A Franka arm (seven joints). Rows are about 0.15 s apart.
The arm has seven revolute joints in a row. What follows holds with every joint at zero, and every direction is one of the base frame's.
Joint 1 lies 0.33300 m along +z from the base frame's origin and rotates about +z.
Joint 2 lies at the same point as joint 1 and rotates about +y.
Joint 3 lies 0.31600 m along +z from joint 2 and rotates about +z.
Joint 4 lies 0.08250 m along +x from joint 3 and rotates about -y.
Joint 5 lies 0.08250 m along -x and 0.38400 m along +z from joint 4 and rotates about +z.
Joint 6 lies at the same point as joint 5 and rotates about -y.
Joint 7 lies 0.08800 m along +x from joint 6 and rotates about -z.
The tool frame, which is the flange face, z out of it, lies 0.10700 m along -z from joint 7; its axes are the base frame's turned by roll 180.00, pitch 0.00 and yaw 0.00 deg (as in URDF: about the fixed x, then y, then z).
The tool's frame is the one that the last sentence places.
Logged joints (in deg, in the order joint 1, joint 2, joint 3, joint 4, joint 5, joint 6, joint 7), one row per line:
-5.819, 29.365, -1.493, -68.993, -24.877, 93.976, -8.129
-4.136, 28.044, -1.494, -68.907, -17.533, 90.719, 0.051
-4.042, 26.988, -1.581, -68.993, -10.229, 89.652, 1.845
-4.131, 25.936, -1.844, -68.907, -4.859, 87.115, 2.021
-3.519, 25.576, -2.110, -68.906, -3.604, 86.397, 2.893
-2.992, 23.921, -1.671, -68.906, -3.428, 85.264, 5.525
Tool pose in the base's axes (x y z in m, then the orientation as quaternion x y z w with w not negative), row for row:
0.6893, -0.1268, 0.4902, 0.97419, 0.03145, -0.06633, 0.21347
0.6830, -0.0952, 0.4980, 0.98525, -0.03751, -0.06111, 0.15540
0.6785, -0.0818, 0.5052, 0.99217, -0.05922, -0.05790, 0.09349
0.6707, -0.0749, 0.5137, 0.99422, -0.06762, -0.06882, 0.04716
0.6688, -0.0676, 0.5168, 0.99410, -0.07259, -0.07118, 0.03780
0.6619, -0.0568, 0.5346, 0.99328, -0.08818, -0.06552, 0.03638
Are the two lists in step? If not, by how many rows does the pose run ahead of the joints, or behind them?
They are in step.
